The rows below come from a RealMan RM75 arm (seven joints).
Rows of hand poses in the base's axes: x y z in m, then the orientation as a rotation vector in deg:
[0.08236 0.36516 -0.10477 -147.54 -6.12 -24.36]
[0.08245 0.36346 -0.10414 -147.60 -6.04 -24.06]
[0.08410 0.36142 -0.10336 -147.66 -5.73 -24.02]
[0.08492 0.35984 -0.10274 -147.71 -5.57 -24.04]
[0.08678 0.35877 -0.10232 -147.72 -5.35 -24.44]
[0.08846 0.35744 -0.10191 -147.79 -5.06 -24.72]
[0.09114 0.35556 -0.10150 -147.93 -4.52 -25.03]
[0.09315 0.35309 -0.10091 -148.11 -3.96 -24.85]
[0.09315 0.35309 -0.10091 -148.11 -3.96 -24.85]
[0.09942 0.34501 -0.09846 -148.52 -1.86 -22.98]
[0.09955 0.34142 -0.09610 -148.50 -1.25 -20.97]
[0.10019 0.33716 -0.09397 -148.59 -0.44 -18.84]
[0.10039 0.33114 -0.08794 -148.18 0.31 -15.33]
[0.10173 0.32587 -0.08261 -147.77 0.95 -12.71]
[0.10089 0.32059 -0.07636 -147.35 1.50 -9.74]
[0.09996 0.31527 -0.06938 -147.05 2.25 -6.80]
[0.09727 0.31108 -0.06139 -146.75 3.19 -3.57]
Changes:
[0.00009 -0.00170 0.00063 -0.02 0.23 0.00]
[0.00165 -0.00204 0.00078 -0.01 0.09 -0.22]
[0.00082 -0.00158 0.00062 -0.03 0.02 -0.12]
[0.00186 -0.00107 0.00042 -0.02 -0.24 -0.24]
[0.00168 -0.00133 0.00041 -0.06 -0.14 -0.27]
[0.00268 -0.00188 0.00041 -0.09 -0.10 -0.46]
[0.00201 -0.00247 0.00059 -0.08 0.25 -0.38]
[0.00000 0.00000 0.00000 0.00 0.00 0.00]
[0.00627 -0.00808 0.00245 0.08 1.76 -1.14]
[0.00013 -0.00359 0.00236 0.31 1.53 -0.01]
[0.00064 -0.00426 0.00213 0.21 1.67 -0.14]
[0.00020 -0.00602 0.00603 0.79 2.60 0.23]
[0.00134 -0.00527 0.00533 0.65 1.96 0.12]
[-0.00084 -0.00528 0.00625 0.64 2.20 0.25]
[-0.00093 -0.00532 0.00698 0.48 2.24 0.10]
[-0.00269 -0.00419 0.00799 0.44 2.50 0.02]

